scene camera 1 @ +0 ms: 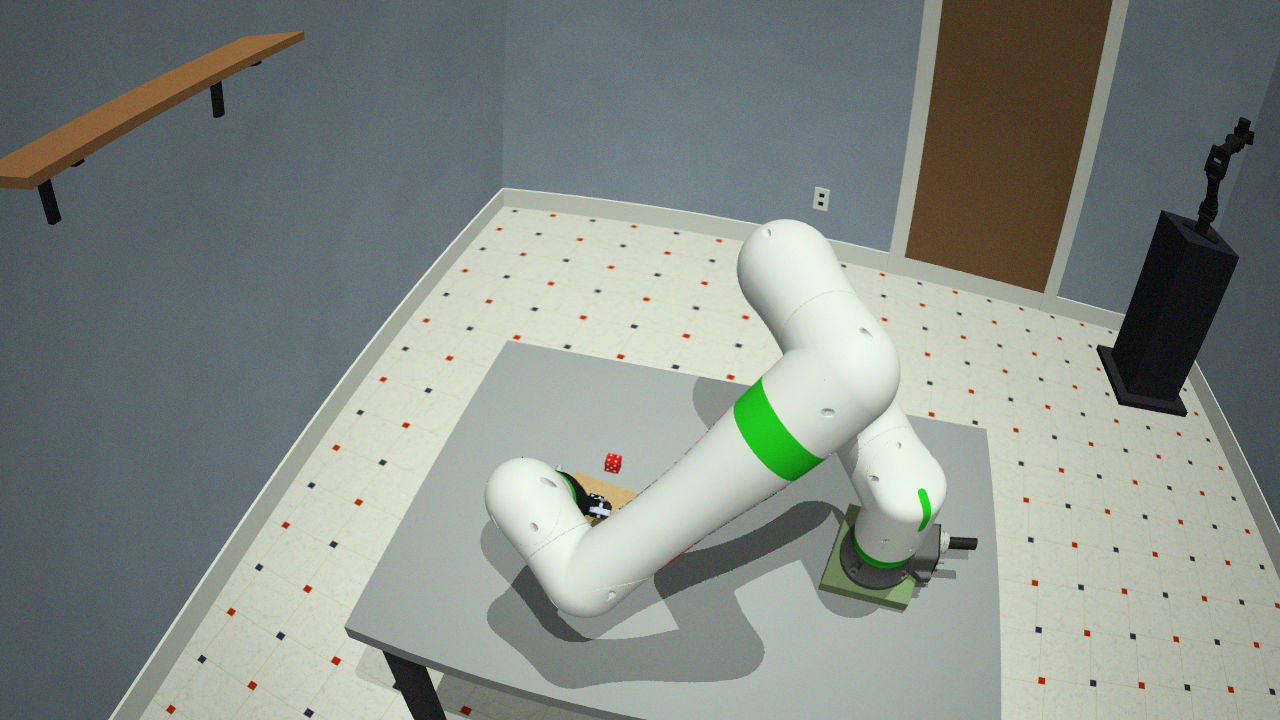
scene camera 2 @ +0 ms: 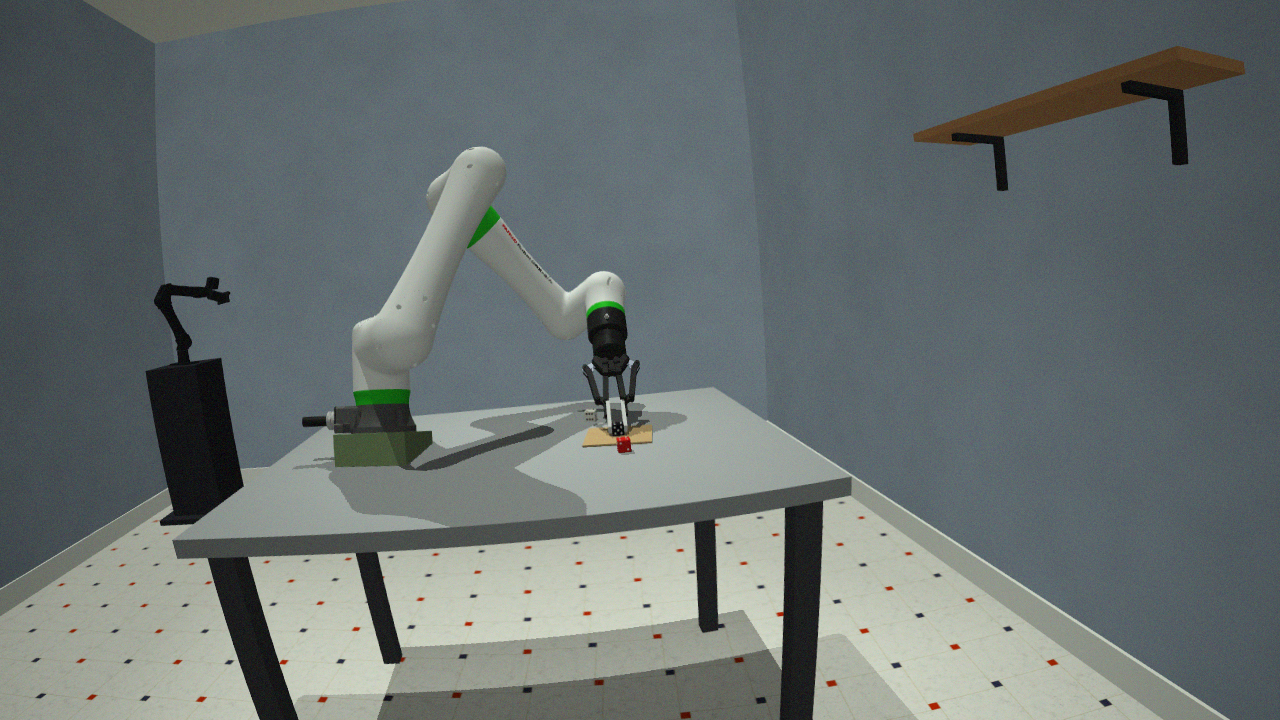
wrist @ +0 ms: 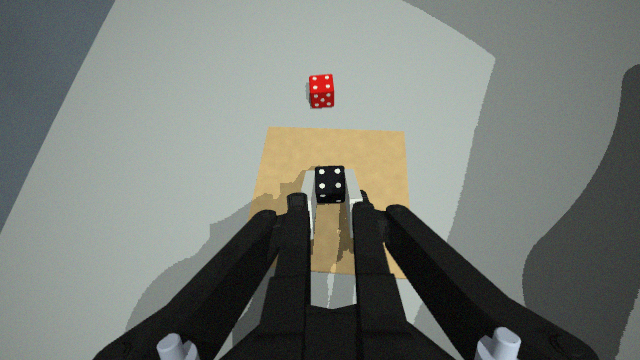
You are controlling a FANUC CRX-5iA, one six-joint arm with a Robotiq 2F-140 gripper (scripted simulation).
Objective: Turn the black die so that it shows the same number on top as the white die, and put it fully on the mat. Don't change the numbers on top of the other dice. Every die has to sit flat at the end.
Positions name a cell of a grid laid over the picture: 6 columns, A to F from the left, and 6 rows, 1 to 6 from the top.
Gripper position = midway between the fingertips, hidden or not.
Note:
I see my gripper (scene camera 2: C4), a black die (wrist: D4), a red die (wrist: D2) and a tan mat (scene camera 1: C5).
The tan mat is seen too in scene camera 2 (scene camera 2: C4) and in the wrist view (wrist: D3). My gripper shows as well in the wrist view (wrist: D4).

